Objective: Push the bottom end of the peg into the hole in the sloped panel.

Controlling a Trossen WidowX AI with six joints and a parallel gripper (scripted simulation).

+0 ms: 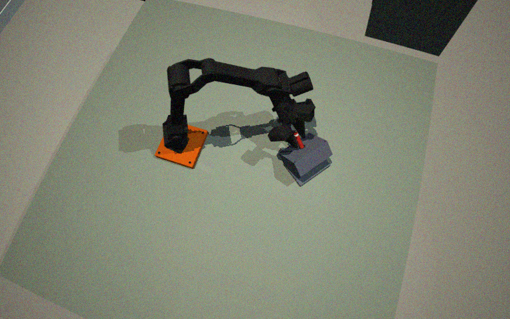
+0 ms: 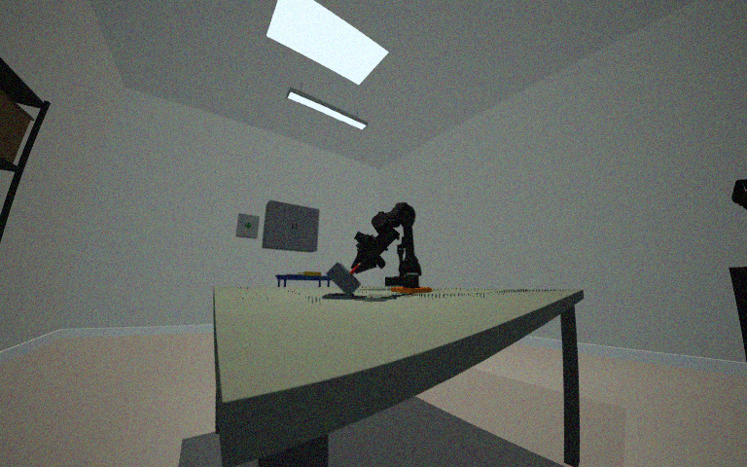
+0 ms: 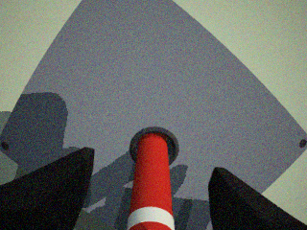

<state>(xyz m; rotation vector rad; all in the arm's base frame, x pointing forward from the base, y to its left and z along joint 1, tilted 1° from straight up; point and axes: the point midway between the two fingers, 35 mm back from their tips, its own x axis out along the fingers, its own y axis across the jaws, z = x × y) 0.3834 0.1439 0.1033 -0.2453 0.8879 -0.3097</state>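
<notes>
The red peg is 10 mm to the left of my gripper tip, 10 mm behind it and 10 mm above it. From my gripper tip the other things lie so: grey sloped panel (30 mm below, 30 mm ahead, 20 mm to the right).
</notes>
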